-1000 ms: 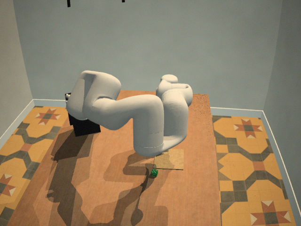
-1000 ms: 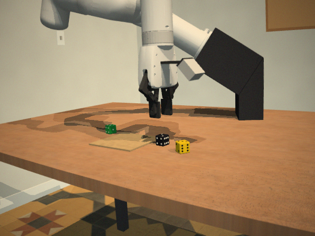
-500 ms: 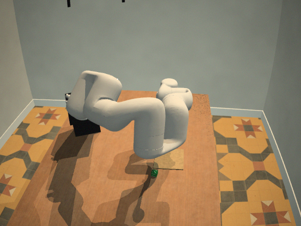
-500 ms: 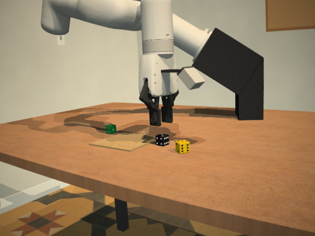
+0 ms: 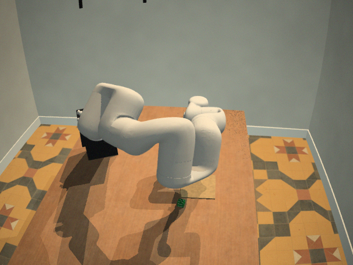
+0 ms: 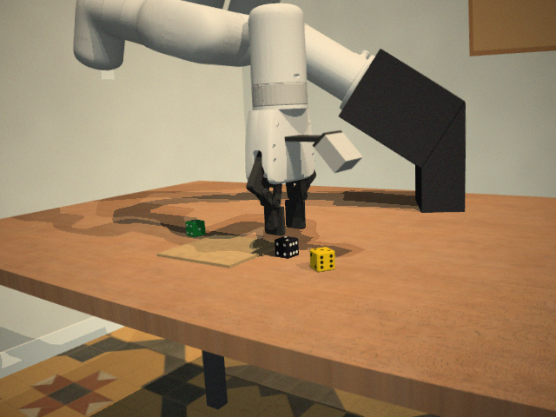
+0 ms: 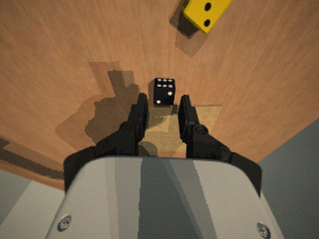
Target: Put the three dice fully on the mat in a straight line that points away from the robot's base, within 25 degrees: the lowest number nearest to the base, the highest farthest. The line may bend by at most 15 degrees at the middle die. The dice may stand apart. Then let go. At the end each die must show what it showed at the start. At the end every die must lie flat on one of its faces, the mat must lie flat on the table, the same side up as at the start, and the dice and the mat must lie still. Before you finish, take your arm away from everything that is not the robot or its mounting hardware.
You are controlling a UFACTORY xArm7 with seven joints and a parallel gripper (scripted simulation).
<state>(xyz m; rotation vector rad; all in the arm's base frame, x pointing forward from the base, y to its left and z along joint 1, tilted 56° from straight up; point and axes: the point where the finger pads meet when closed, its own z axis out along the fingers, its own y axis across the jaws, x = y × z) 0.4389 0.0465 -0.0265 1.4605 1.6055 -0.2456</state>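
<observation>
My gripper is now 40 mm above the black die. Round my hand: tan mat 100 mm to the right, 50 mm below, 10 mm ahead; yellow die 80 mm to the left, 40 mm below, 40 mm ahead; green die 210 mm to the right, 50 mm behind, 40 mm below.
</observation>
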